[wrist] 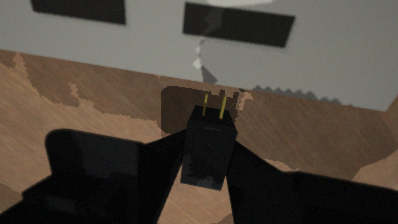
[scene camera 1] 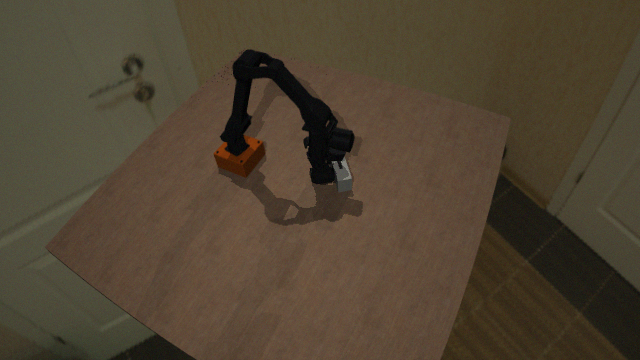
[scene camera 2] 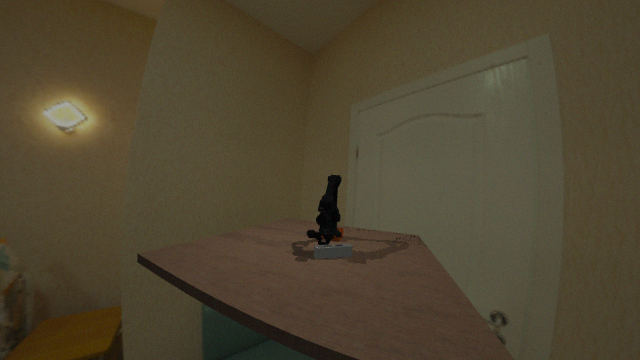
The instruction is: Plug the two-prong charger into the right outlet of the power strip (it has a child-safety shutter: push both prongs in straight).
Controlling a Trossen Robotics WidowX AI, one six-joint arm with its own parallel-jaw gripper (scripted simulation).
my gripper: holds a black two-prong charger (wrist: 210, 136)
